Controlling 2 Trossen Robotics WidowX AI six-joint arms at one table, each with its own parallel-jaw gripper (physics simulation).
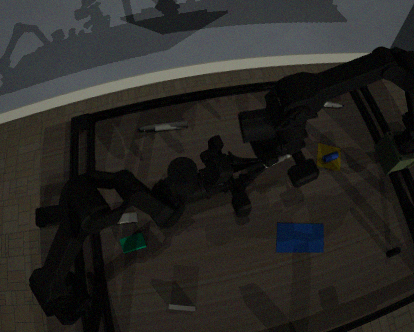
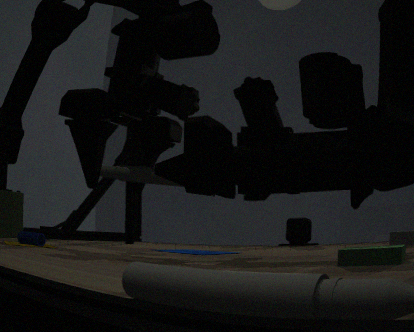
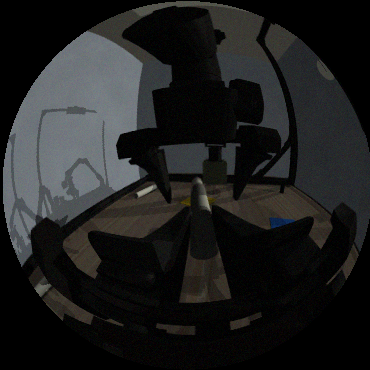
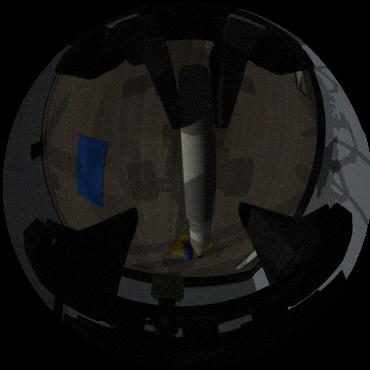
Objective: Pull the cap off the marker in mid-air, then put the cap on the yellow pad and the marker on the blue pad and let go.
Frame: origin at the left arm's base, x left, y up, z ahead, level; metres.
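Seen in the pictures: left gripper, fingertip midpoint: [image 1: 263, 163] [image 2: 159, 170] [image 3: 200, 210] [image 4: 198, 127]; right gripper, fingertip midpoint: [image 1: 286, 161] [image 2: 115, 191] [image 3: 202, 200] [image 4: 187, 211]; left arm's base, link origin: [image 1: 62, 297]; right arm's base, link origin: [image 1: 404, 144] [image 3: 214, 160] [image 4: 166, 298].
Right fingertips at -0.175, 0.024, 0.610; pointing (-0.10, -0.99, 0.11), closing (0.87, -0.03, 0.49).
Offsets run from my right fingertips to a thing's top centre, as dx, dy, dz.
The uncapped marker {+0.023, +0.030, -0.027} [image 1: 281, 159] [image 2: 135, 175] [image 3: 203, 242] [image 4: 199, 170] is pale with a dark blue nib, held roughly level in mid-air. My left gripper [image 1: 257, 166] [image 2: 167, 172] [image 3: 200, 210] [image 4: 198, 127] is shut on its rear part. My right gripper [image 1: 285, 159] [image 2: 106, 175] [image 3: 202, 200] [image 4: 187, 211] is open; its fingers stand apart on either side of the marker's front part, not gripping it. The blue cap {-0.084, -0.058, +0.141} [image 1: 331, 157] [image 2: 31, 238] [image 4: 188, 251] lies on the yellow pad {-0.080, -0.077, +0.144} [image 1: 325, 149] [image 4: 176, 246]. The blue pad {-0.144, -0.077, -0.102} [image 1: 300, 237] [image 2: 200, 252] [image 3: 281, 222] [image 4: 91, 170] bears no marker.
A pale pen-like object {+0.334, -0.058, -0.098} [image 1: 164, 127] lies toward the back left, another {+0.025, -0.058, +0.299} [image 1: 333, 105] at the back right. A green block [image 1: 133, 242] [image 2: 372, 255] lies at the left, a pale bar {-0.037, -0.055, -0.419} [image 1: 181, 307] at the front. A greenish box [image 1: 392, 155] stands by the right frame.
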